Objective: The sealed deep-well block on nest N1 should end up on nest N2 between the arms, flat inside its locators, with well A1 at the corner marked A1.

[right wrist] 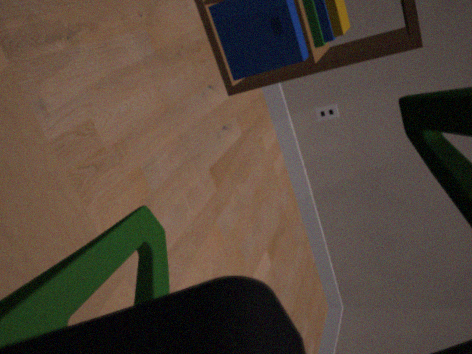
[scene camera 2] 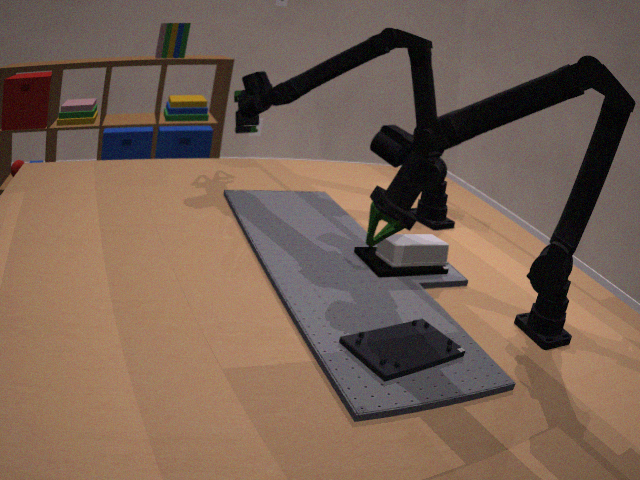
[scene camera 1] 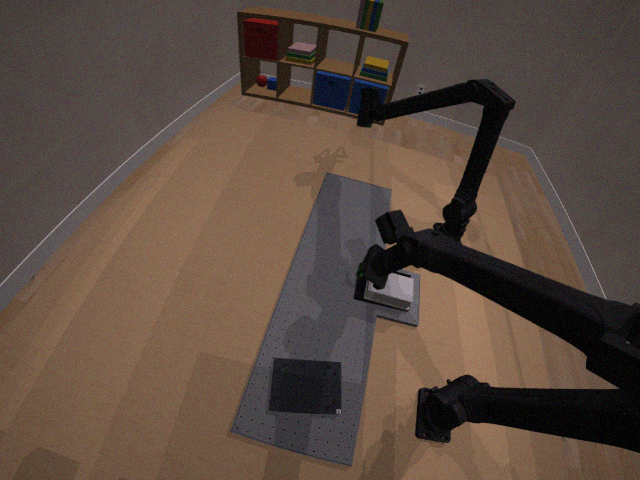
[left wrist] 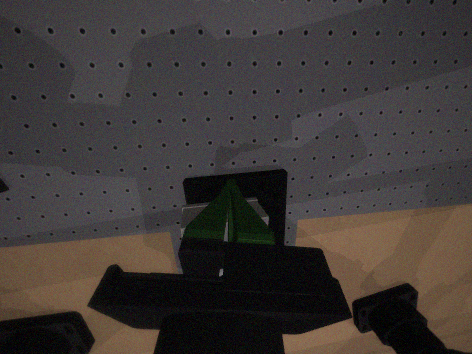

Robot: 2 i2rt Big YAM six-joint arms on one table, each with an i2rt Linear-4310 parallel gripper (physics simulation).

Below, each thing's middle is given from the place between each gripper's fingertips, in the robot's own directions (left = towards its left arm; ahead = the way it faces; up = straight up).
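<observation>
I find the white block (scene camera 2: 398, 250) 100 mm below my right hand, and it is also 810 mm to the left of that hand and 280 mm behind it.
The block is 10 mm below my left hand and 100 mm behind it.
</observation>
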